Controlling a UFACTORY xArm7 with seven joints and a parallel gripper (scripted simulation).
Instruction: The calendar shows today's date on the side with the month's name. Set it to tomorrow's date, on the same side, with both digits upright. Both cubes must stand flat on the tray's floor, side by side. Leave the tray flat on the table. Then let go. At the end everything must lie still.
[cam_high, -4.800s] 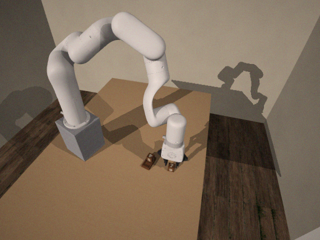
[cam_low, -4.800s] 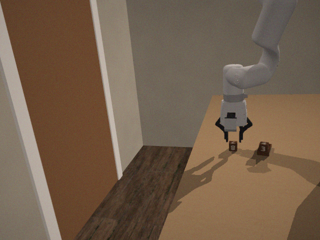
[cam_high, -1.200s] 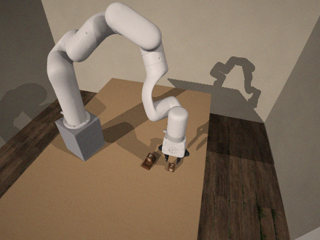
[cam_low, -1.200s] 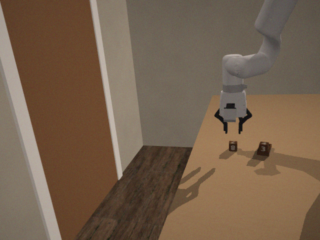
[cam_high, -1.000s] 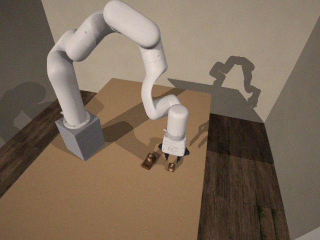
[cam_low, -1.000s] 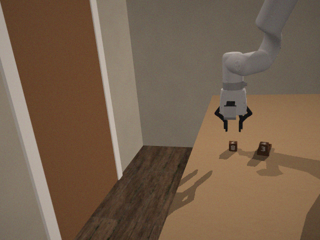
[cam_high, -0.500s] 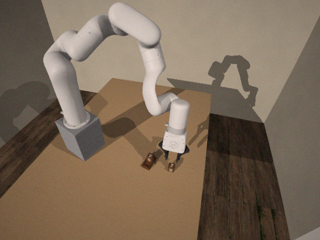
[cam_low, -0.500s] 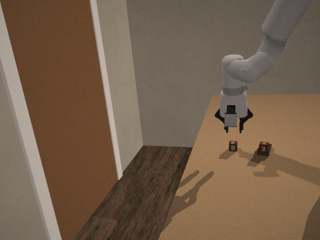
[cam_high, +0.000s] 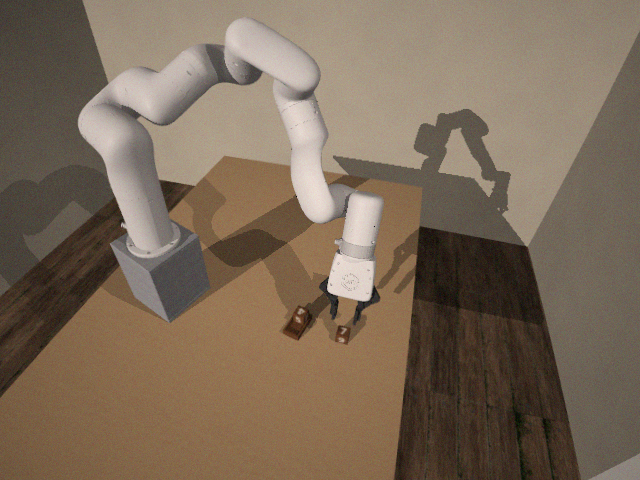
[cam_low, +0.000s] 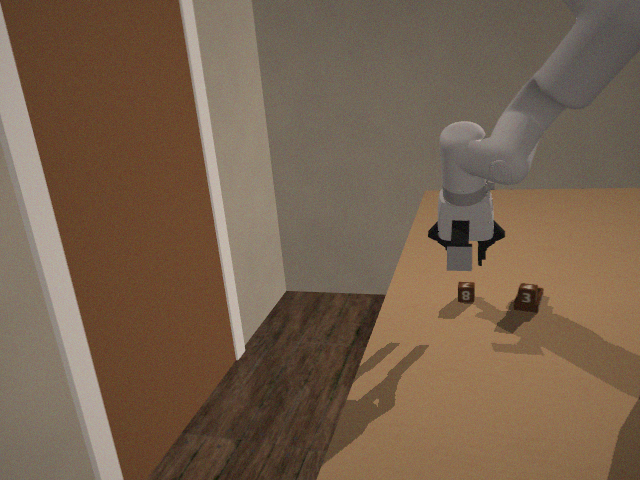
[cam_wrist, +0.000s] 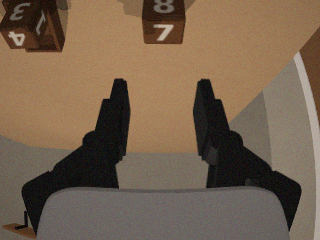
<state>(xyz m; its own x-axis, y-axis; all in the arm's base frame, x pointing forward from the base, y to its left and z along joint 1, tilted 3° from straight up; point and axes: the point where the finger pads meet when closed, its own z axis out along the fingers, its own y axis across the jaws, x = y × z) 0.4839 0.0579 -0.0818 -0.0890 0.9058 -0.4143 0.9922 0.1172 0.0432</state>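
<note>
The digit cube lies 90 mm below my hand. The rest, counted from my hand: brown calendar tray (120 mm behind, 20 mm to the right, 90 mm below).
</note>
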